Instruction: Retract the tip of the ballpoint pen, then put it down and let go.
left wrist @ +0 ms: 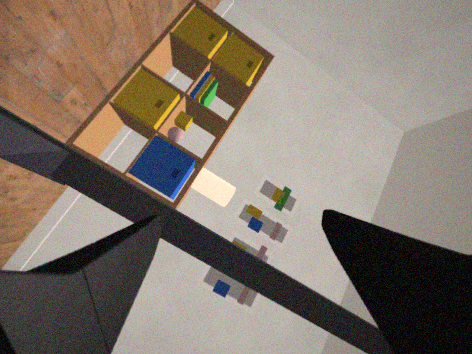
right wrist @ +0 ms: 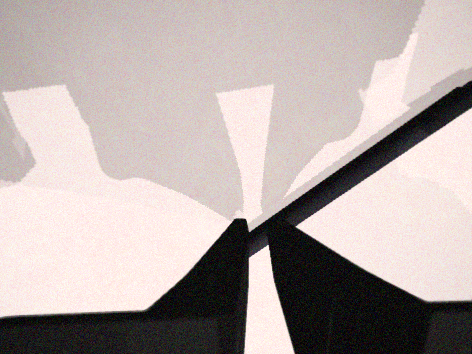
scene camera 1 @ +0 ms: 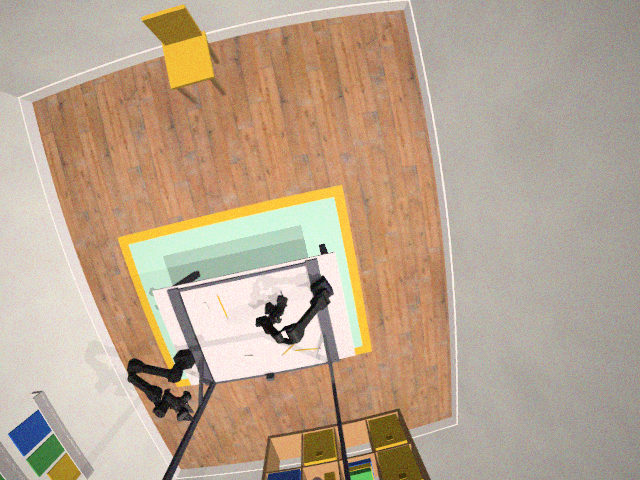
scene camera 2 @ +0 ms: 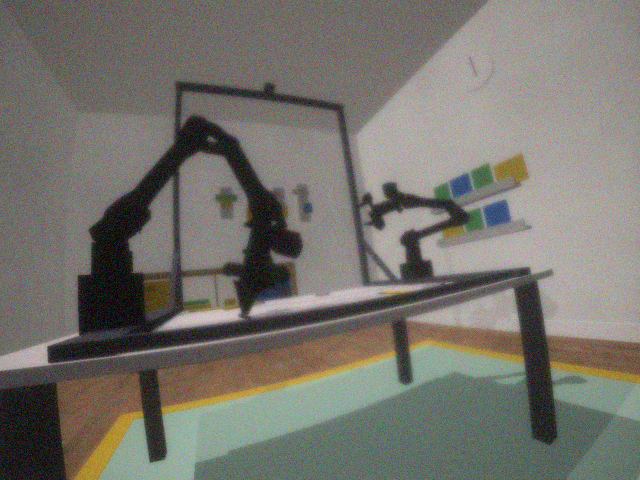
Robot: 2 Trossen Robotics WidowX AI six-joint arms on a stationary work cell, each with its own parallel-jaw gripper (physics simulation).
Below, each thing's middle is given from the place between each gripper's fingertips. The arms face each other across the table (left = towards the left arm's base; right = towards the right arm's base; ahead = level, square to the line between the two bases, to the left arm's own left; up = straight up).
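Labels:
I see the ballpoint pen (right wrist: 442,112) 10 mm to the right of my right hand and 20 mm ahead of it.
My left gripper is 340 mm above the ballpoint pen, and it is also 750 mm to the left of the pen and 260 mm short of it.

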